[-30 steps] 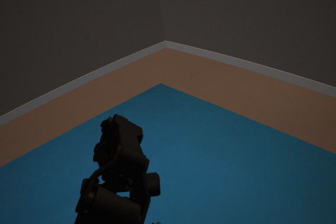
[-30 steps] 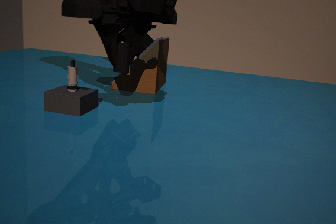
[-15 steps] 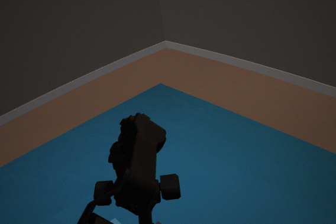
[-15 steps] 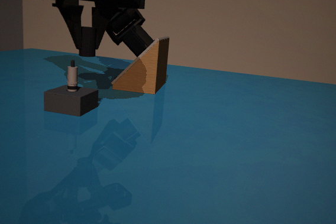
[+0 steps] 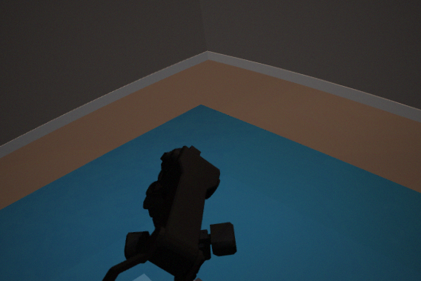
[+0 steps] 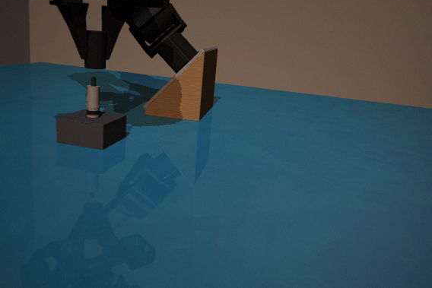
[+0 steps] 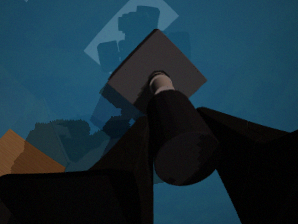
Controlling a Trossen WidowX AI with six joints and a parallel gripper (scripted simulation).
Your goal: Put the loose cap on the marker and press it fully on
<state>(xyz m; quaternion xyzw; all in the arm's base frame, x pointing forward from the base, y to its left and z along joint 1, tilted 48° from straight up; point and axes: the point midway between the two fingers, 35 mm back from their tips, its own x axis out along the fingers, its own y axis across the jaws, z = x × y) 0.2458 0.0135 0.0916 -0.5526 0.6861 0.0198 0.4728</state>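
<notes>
My gripper tip is now 9 cm above the dark grey holder block. Also, from my gripper tip: dark marker cap: 1 cm above.
</notes>
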